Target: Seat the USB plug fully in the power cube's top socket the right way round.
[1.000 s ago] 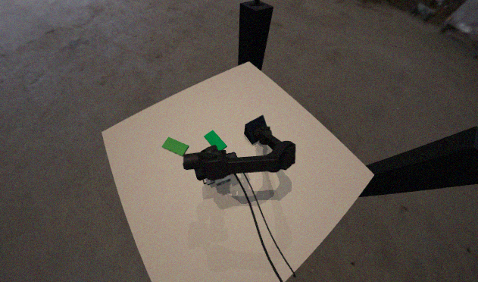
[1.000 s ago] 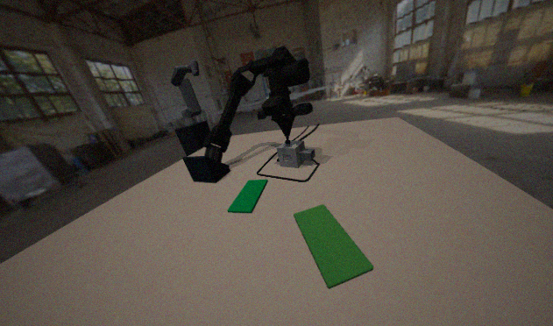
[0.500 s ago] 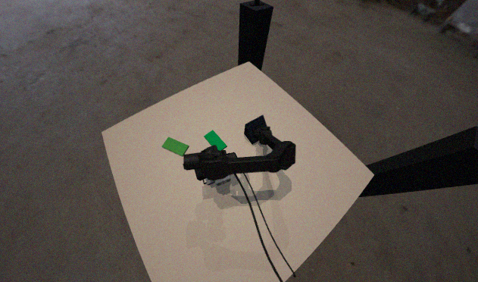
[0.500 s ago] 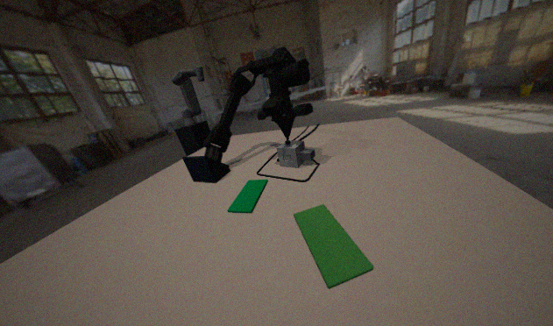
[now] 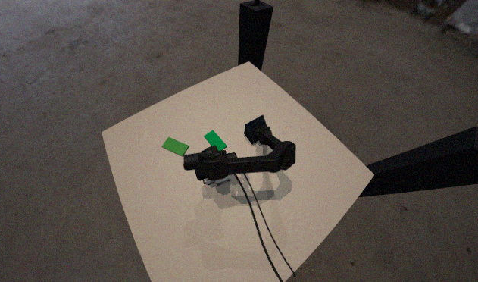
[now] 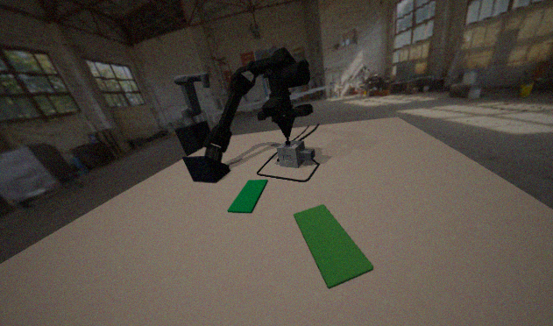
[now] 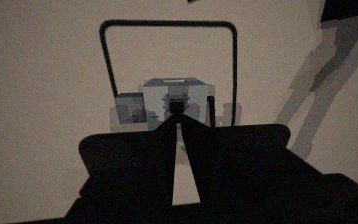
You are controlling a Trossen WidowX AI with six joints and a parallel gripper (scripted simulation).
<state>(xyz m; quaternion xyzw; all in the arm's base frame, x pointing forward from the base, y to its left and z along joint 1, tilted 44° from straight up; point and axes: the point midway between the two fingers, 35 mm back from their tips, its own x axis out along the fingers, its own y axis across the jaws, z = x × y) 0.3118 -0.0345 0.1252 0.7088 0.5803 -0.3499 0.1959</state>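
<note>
Right now the USB plug is 20 mm below my gripper tip.
</note>
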